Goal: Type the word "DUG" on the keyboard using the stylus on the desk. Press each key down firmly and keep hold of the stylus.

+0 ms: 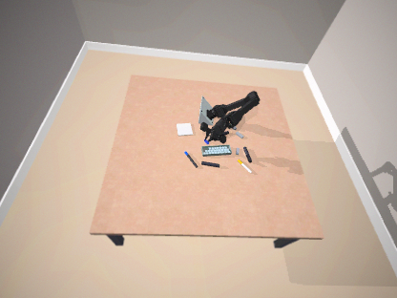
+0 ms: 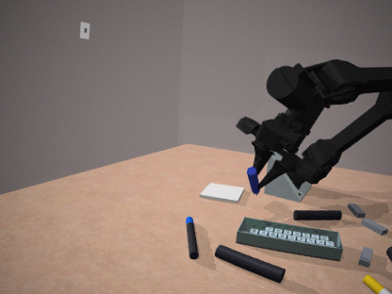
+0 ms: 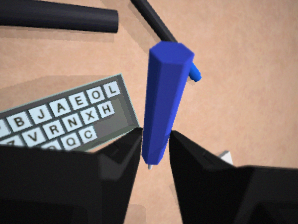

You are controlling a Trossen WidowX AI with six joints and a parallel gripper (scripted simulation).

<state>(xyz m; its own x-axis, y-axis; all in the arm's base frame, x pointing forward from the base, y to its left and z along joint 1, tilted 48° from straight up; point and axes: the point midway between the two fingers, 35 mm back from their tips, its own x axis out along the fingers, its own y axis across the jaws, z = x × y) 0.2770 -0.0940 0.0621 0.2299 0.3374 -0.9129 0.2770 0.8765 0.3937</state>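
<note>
The blue stylus is 1 cm below my gripper tip and 1 cm behind it. Also, from my gripper tip: white pad: 17 cm behind, 14 cm to the right, 10 cm below; then yellow-and-white marker: 27 cm to the left, 10 cm below, 10 cm ahead.
</note>
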